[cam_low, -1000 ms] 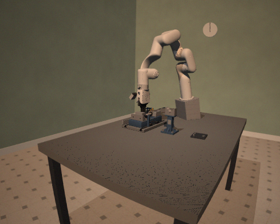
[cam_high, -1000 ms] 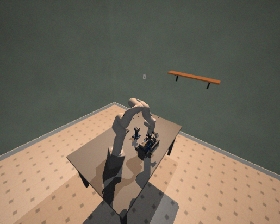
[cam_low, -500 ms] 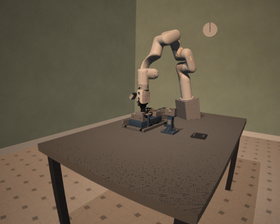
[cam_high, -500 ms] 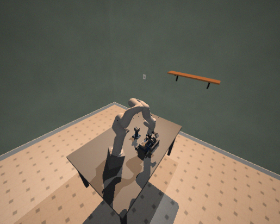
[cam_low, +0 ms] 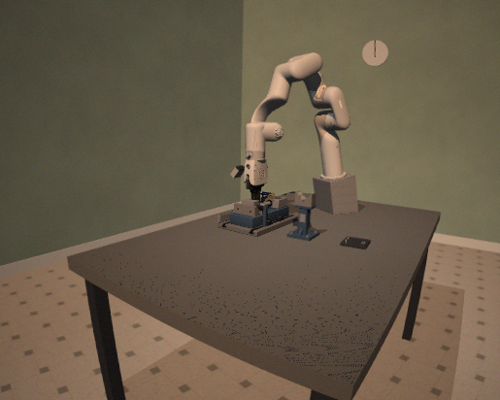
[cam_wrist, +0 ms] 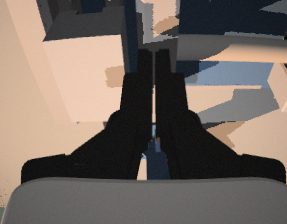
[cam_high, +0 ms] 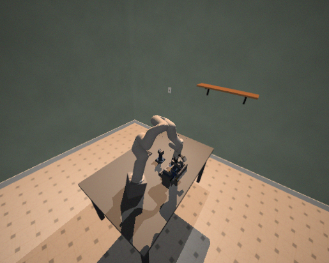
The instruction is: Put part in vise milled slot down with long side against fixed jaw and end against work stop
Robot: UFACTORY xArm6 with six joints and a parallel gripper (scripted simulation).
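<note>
The part is 3 cm ahead of my hand, 1 cm to the right of it and 3 cm below it. Round my hand: air cylinder rod (6 cm behind, 1 cm to the left, 4 cm below); then work stop (4 cm ahead, 4 cm to the left, 3 cm below); then vise base rail (5 cm behind, 9 cm to the right, 8 cm below).
</note>
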